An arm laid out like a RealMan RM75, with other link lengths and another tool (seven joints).
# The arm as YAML. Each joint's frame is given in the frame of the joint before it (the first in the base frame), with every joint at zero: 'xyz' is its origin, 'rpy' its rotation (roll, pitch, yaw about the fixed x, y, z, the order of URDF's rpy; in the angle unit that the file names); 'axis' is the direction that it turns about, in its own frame. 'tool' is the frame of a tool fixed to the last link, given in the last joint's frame.
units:
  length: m
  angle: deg
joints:
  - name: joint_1
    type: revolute
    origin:
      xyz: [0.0, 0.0, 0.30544]
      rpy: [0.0, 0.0, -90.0]
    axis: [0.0, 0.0, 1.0]
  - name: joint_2
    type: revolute
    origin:
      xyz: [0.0, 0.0, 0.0]
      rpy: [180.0, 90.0, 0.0]
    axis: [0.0, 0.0, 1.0]
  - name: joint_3
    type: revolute
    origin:
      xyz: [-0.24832, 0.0, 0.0]
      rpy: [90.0, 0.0, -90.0]
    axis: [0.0, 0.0, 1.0]
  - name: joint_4
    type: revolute
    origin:
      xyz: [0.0, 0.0, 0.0]
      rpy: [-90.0, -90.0, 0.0]
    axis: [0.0, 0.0, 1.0]
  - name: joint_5
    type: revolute
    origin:
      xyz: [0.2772, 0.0, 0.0]
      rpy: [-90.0, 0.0, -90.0]
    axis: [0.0, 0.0, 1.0]
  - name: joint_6
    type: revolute
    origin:
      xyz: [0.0, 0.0, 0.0]
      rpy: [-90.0, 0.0, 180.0]
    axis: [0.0, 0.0, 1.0]
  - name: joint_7
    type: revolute
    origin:
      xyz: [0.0, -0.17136, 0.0]
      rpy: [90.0, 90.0, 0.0]
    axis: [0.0, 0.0, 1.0]
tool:
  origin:
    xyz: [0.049, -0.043, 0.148]
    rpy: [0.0, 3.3, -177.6]
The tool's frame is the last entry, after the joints.
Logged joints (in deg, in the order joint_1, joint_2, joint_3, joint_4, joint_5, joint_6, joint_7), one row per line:
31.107 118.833 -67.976 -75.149 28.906 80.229 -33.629
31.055 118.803 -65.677 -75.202 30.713 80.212 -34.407
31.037 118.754 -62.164 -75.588 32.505 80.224 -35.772
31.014 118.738 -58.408 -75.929 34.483 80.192 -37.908
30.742 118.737 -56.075 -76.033 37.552 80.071 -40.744
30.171 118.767 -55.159 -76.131 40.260 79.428 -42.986
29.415 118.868 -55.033 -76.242 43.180 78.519 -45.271
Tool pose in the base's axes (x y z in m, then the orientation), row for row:
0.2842 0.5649 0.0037 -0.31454 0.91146 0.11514 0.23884
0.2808 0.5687 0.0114 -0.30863 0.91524 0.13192 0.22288
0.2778 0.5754 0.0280 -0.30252 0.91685 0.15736 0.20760
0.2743 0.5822 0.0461 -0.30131 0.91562 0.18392 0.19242
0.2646 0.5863 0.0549 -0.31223 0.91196 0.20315 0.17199
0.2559 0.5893 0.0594 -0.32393 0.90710 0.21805 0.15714
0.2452 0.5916 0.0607 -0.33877 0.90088 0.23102 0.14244
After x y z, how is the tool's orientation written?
As a quaternion, x y z w.
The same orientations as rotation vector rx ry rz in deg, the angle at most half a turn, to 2 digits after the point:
-49.35 143.01 18.07
-48.83 144.81 20.87
-48.26 146.25 25.10
-48.46 147.25 29.58
-50.77 148.30 33.04
-53.11 148.72 35.75
-56.00 148.92 38.19

